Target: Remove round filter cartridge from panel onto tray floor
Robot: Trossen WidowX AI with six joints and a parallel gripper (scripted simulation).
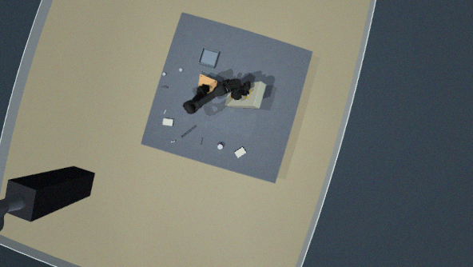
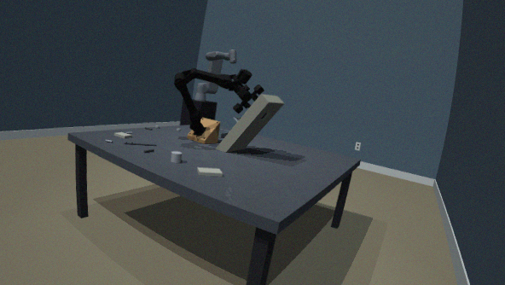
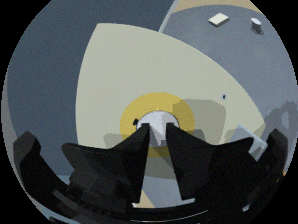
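Right now my gripper tip is 1 cm short of the round grey filter cartridge and 1 cm above it. From my gripper tip the other things lie so: beige service panel 8 cm below, 4 cm behind; square grey tray 44 cm behind, 29 cm to the left, 23 cm below.
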